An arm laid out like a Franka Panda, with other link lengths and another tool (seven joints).
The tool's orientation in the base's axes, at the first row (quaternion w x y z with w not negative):
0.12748 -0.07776 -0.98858 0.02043
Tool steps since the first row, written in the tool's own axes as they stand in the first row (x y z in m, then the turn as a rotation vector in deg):
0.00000 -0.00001 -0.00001 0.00 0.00 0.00
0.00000 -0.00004 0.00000 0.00 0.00 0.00
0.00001 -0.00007 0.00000 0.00 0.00 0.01
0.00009 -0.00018 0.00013 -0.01 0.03 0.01
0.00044 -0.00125 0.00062 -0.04 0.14 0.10
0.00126 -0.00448 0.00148 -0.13 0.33 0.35
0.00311 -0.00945 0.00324 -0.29 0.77 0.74
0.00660 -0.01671 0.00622 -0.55 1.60 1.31
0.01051 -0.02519 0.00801 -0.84 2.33 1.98
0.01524 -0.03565 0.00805 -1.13 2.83 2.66
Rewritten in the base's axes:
0.00000 -0.00001 0.00001 0.00 0.00 0.00
-0.00001 -0.00004 0.00000 0.00 0.00 0.00
-0.00002 -0.00007 0.00001 0.00 0.00 -0.01
-0.00015 -0.00017 -0.00009 0.01 0.03 -0.01
-0.00076 -0.00118 -0.00041 0.03 0.13 -0.12
-0.00225 -0.00425 -0.00085 0.08 0.30 -0.39
-0.00520 -0.00890 -0.00179 0.20 0.70 -0.83
-0.01038 -0.01557 -0.00336 0.43 1.46 -1.50
-0.01583 -0.02336 -0.00361 0.64 2.13 -2.26
-0.02191 -0.03293 -0.00184 0.82 2.56 -3.02

